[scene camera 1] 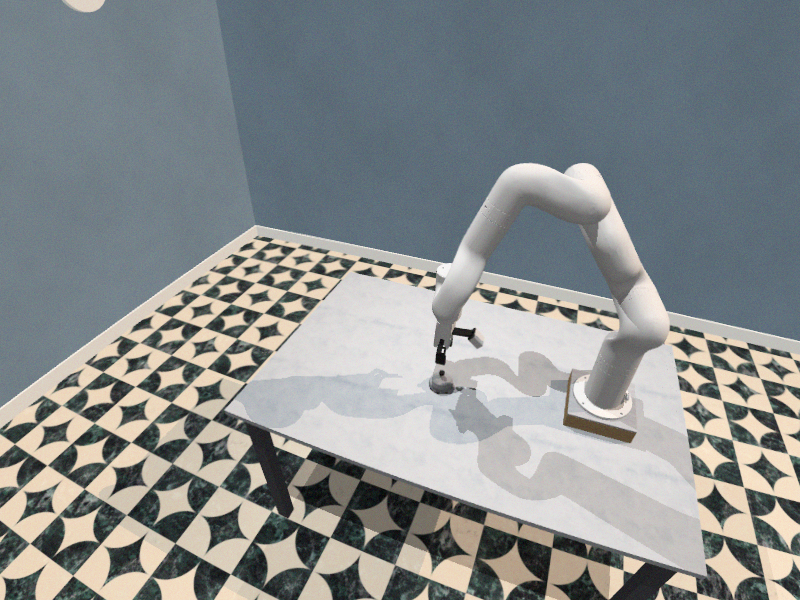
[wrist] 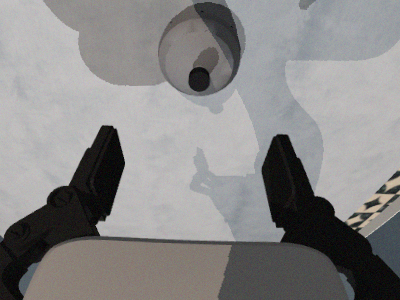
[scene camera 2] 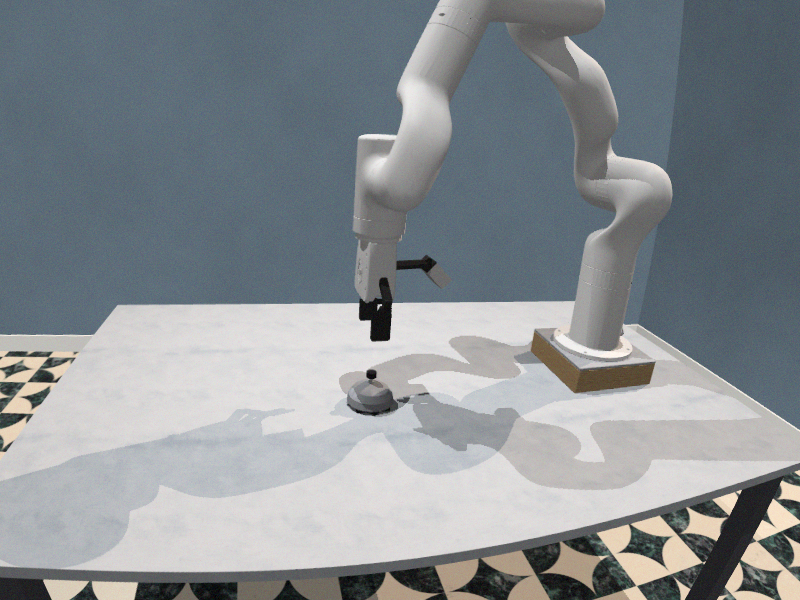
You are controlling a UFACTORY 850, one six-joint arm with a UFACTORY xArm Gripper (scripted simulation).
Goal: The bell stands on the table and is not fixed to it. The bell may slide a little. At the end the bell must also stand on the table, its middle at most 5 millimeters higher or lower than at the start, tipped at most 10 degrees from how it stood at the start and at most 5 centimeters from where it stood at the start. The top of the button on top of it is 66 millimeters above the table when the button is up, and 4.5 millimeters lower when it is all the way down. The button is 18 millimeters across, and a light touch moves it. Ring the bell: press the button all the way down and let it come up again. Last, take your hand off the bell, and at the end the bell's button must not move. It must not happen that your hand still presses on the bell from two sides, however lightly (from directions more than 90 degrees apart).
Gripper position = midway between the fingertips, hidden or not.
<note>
In view: the gripper (scene camera 2: 373, 329) and a bell (scene camera 2: 365, 396).
The bell is seen too in the wrist view (wrist: 190, 41). The gripper shows as well in scene camera 1 (scene camera 1: 443, 354) and in the wrist view (wrist: 194, 148).
</note>
